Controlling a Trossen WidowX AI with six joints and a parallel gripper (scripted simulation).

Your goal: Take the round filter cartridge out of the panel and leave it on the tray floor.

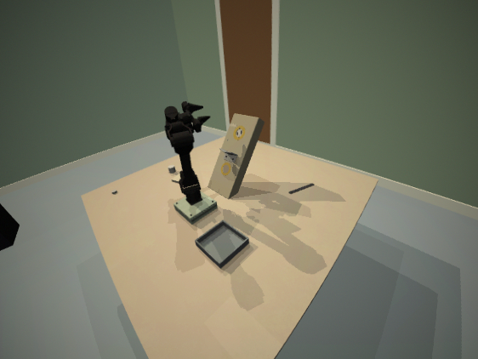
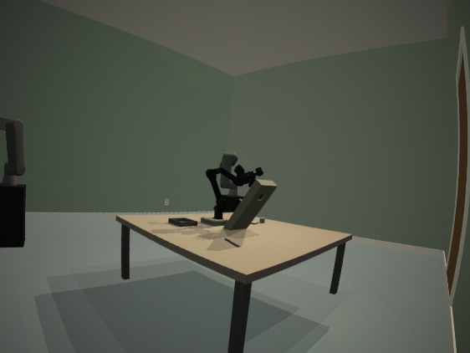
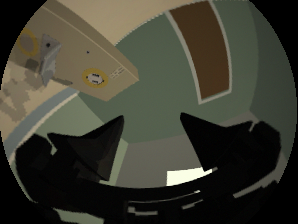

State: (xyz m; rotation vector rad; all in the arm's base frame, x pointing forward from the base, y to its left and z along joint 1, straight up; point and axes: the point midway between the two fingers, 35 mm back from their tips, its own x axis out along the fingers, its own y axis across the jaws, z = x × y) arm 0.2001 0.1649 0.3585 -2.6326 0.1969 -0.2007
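Right now my gripper tip is 13 cm above the round filter cartridge, 12 cm to the left of it and 12 cm short of it. Round my gripper tip: dark square tray: 45 cm to the right, 39 cm below, 27 cm behind; then grey block: 38 cm below, 28 cm to the left, 18 cm behind.
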